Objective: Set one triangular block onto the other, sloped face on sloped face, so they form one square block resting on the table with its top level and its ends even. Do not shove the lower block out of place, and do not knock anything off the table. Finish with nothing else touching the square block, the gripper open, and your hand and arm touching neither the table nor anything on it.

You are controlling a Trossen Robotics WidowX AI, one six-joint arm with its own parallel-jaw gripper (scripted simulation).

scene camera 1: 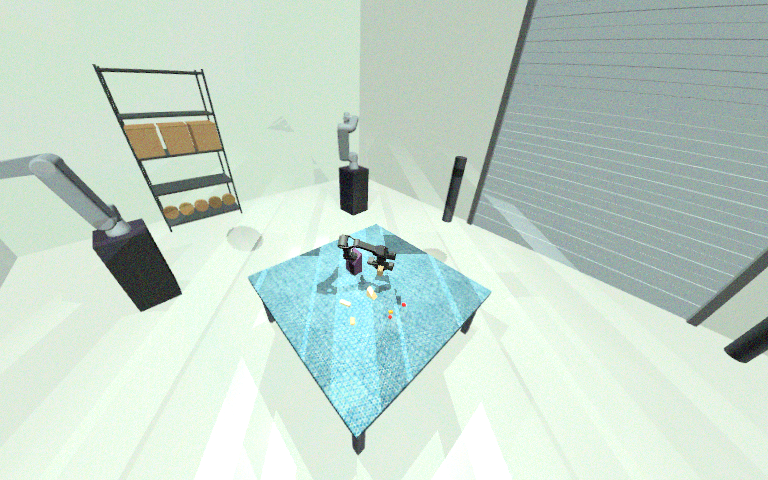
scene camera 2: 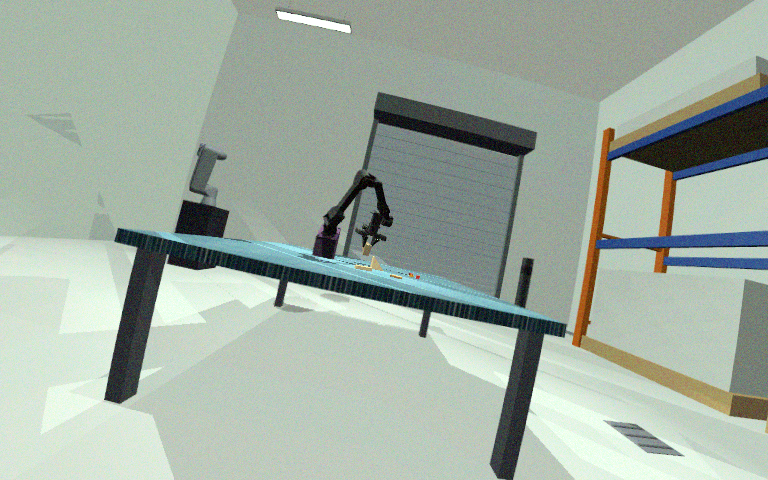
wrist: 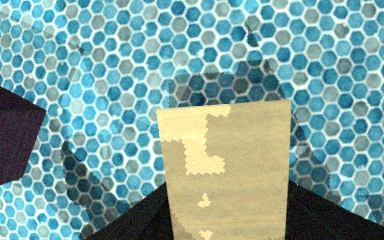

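A tan triangular block [wrist: 228, 164] is held by my gripper [wrist: 223, 185].
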